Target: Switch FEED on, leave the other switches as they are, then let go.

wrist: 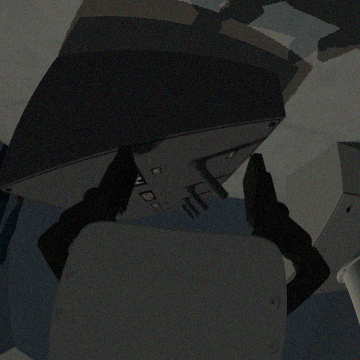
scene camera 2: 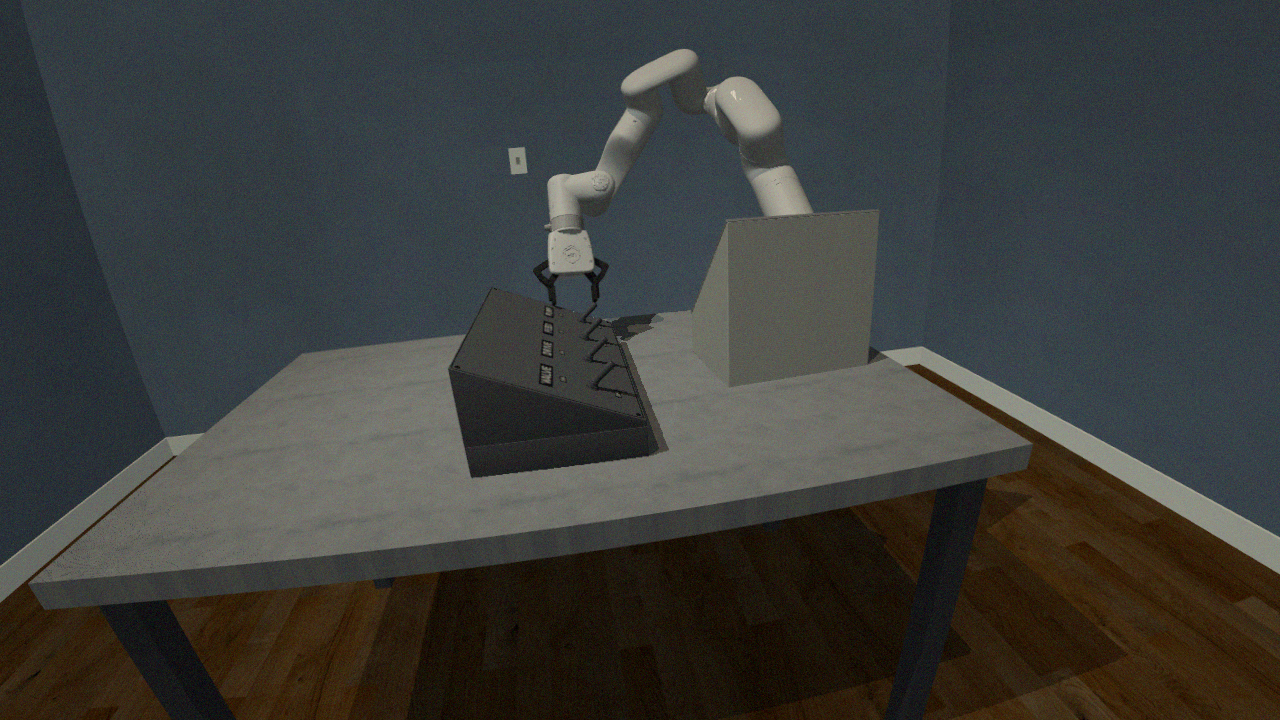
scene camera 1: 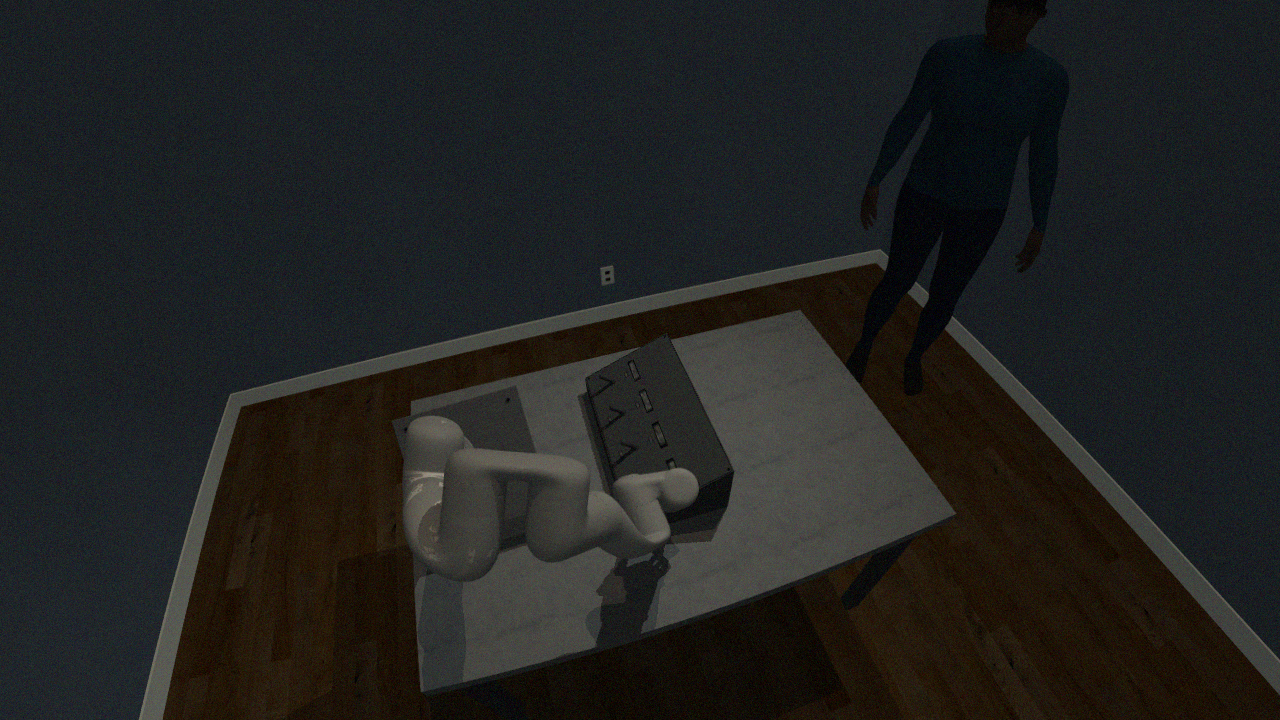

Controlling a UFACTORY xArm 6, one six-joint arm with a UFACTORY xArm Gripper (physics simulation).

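Frame: origin at the arm's base, x back, y right, z up, level; metres.
Where they show: gripper, between the fingertips: [wrist: 189, 162] [scene camera 2: 574, 303]; arm's base, origin of its link: [wrist: 356, 264] [scene camera 2: 804, 252].
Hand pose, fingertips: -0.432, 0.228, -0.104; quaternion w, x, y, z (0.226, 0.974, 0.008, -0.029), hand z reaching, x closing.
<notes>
Things, the pixels of their centre, and the offset from my fingertips, as dx, dy, dz. "spot": a spot on its surface instead. Level surfaces: height alone.
- dark sloped switch panel, middle of its body: [scene camera 2: 549, 367] [wrist: 155, 173] [scene camera 1: 654, 430] -0.085, -0.233, -0.055
- FEED lever, a spot on its surface: [wrist: 198, 200] [scene camera 2: 592, 325] spot: +0.010, -0.177, -0.003
- table, height of its surface: dz -0.116
A dark sloped switch panel [scene camera 1: 684, 411] [scene camera 2: 501, 333] [wrist: 150, 90] stands on the table. The FEED lever [scene camera 1: 626, 450] [scene camera 2: 593, 329] [wrist: 198, 200] appears to be second from the panel end nearest my gripper; its label is too small to read surely. All the levers stick up from the slope at similar angles, and their ON or OFF marks are not legible. In scene camera 1 my arm hides the end lever. My gripper [scene camera 1: 640, 562] [scene camera 2: 573, 300] [wrist: 189, 162] is open and empty, pointing down beyond that panel end, apart from the levers.
A large light grey wedge-shaped block [scene camera 1: 487, 416] [scene camera 2: 796, 295] [wrist: 317, 185] stands near the arm's base, beside the panel's lever side. The table [scene camera 1: 805, 420] [scene camera 2: 313, 465] has a pale stone-like top. A person [scene camera 1: 975, 125] stands beyond the table's far right corner in scene camera 1.
</notes>
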